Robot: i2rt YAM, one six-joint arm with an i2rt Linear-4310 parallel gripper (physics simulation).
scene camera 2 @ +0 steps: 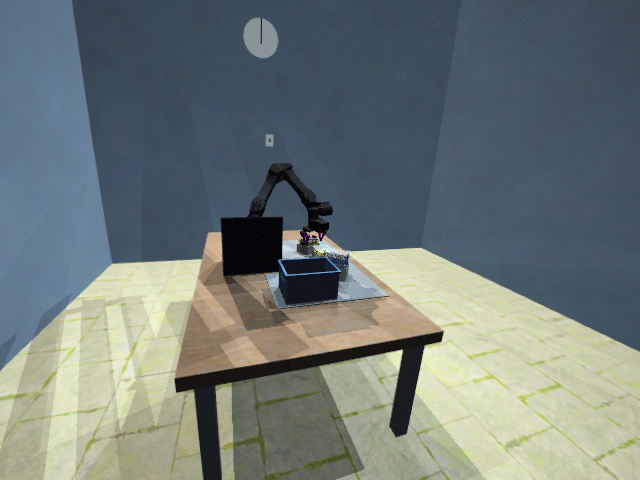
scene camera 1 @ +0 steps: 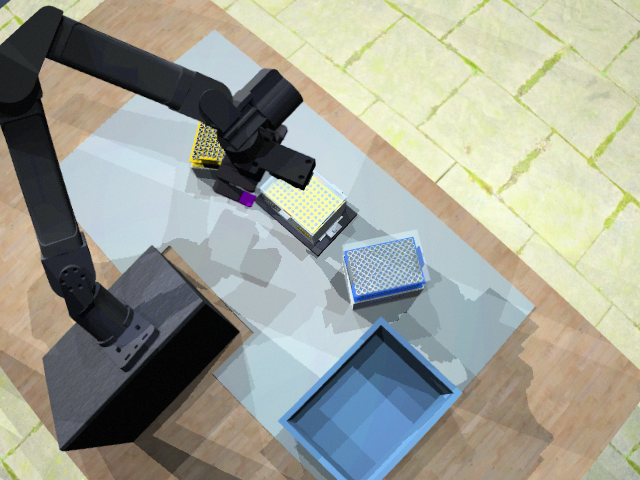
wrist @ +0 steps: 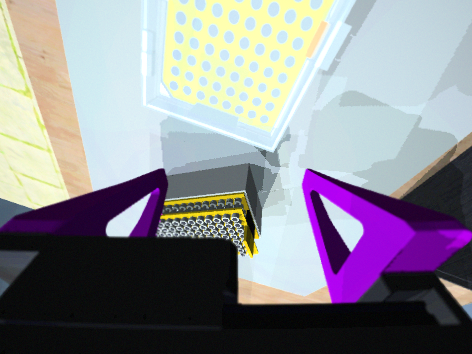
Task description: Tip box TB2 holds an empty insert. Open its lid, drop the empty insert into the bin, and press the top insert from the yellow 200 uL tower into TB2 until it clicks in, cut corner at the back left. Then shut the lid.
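Observation:
Tip box TB2 (scene camera 1: 305,204) (wrist: 227,65) sits in a black holder, its clear lid down over a yellow insert without tips. The insert's cut corner shows at lower left in the wrist view. The yellow 200 uL tower (scene camera 1: 206,146) (wrist: 215,205) stands beside it, with tip-filled inserts stacked on a grey base; the arm partly covers it. My gripper (scene camera 2: 313,237) (wrist: 235,176) is open and empty, above the mat near the tower and TB2. In the wrist view the tower shows between and beyond the fingers, nearer the left one. The blue bin (scene camera 1: 330,372) (scene camera 2: 310,288) stands at the opposite end.
A blue-framed tip box (scene camera 1: 385,268) with a clear cover stands between TB2 and the bin. The black arm pedestal (scene camera 1: 170,356) (scene camera 2: 251,246) stands beside the grey mat (scene camera 1: 118,155). The wooden table's edge (scene camera 2: 310,358) lies beyond the bin.

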